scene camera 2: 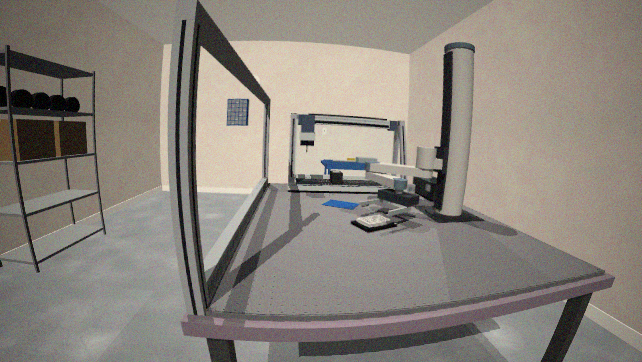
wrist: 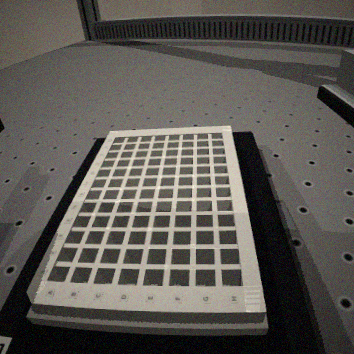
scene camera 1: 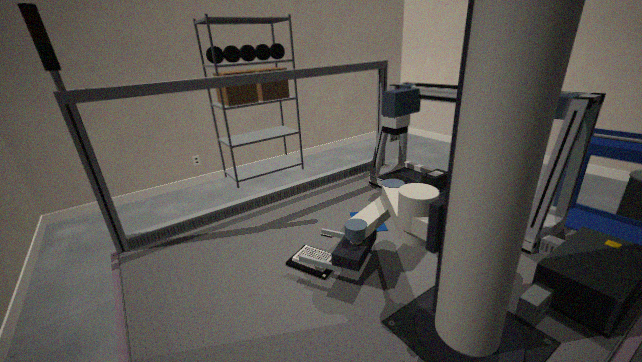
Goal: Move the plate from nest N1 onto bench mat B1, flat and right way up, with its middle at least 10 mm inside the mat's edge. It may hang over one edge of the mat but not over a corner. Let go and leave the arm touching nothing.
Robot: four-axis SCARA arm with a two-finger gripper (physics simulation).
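Where they show: gripper, fingertip midpoint: [scene camera 2: 373, 208] [wrist: 154, 84] [scene camera 1: 311, 243]; arm's base at its link origin: [scene camera 2: 447, 215] [scene camera 1: 465, 335].
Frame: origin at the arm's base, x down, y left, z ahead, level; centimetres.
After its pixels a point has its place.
The white multi-well plate [scene camera 1: 311, 253] @(x -3.8, y 15.3, z 49.2 cm) [scene camera 2: 374, 220] @(x -3.9, y 17.0, z 47.9 cm) [wrist: 161, 210] @(x -3.2, y 14.9, z 46.6 cm) lies flat, right way up, on the black nest N1 [scene camera 1: 320, 274] @(x -2.5, y 18.1, z 39.6 cm) [scene camera 2: 371, 229] @(x -2.3, y 23.4, z 50.9 cm) [wrist: 276, 260] @(x -2.5, y 9.4, z 46.5 cm). The blue bench mat B1 [scene camera 1: 383, 227] @(x -1.5, y -18.9, z 48.0 cm) [scene camera 2: 340, 204] @(x -1.5, y -16.6, z 56.4 cm) lies flat on the bench; in scene camera 1 the arm hides most of it. My gripper [scene camera 1: 309, 245] @(x -8.7, y 15.5, z 48.3 cm) [scene camera 2: 376, 209] @(x -8.7, y 15.5, z 48.3 cm) [wrist: 154, 84] @(x -8.7, y 15.5, z 48.3 cm) is open and empty, its fingers wide apart and low near the plate, toward opposite sides of it. The fingers' exact height over the plate is hard to tell. Both fingers show partly at the side edges of the wrist view.
The arm's thick column [scene camera 1: 500, 175] @(x -47.8, y 6.2, z -4.3 cm) [scene camera 2: 460, 130] @(x -45.1, y 6.9, z 2.8 cm) stands on the bench [scene camera 1: 200, 300] @(x -1.3, y 53.0, z 54.1 cm) [scene camera 2: 325, 270] @(x -1.3, y 52.8, z 72.4 cm). A dark box [scene camera 1: 585, 280] @(x -12.8, y -26.9, z -13.2 cm) is beside it. A gantry machine [scene camera 2: 345, 120] @(x -48.5, y -62.3, z 47.6 cm) stands beyond the mat. A metal frame [scene camera 1: 225, 82] @(x -59.7, y 19.0, z 100.4 cm) [scene camera 2: 187, 150] @(x -34.6, y 72.4, z 100.5 cm) runs along one bench edge.
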